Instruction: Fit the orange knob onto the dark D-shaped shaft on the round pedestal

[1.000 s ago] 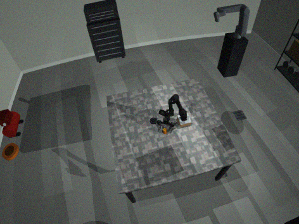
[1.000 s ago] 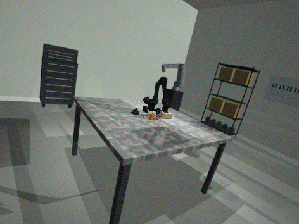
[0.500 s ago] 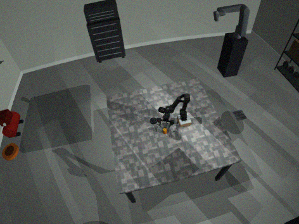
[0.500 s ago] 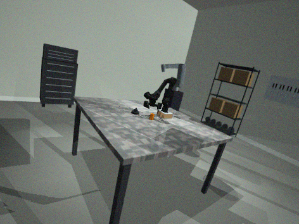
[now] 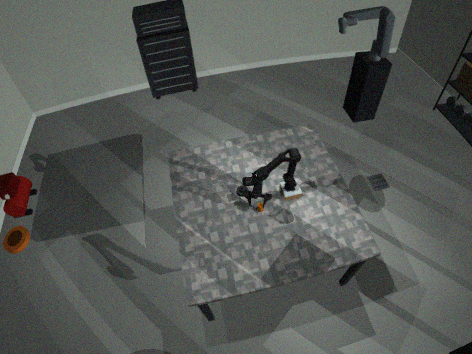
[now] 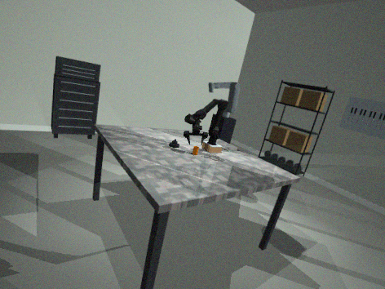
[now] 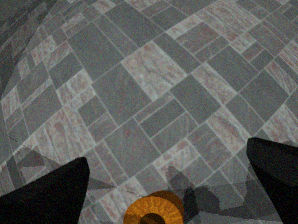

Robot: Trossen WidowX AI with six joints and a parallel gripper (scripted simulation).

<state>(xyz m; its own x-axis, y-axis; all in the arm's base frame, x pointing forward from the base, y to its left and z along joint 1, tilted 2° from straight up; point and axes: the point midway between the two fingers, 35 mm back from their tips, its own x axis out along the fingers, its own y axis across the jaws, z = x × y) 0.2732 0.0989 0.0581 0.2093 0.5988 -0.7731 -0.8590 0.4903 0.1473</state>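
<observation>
My gripper tip is now 60 mm above the orange knob, 40 mm past it and 30 mm to the left of it. Also, from my gripper tip: pedestal 210 mm to the right, 60 mm below, 50 mm ahead.
</observation>
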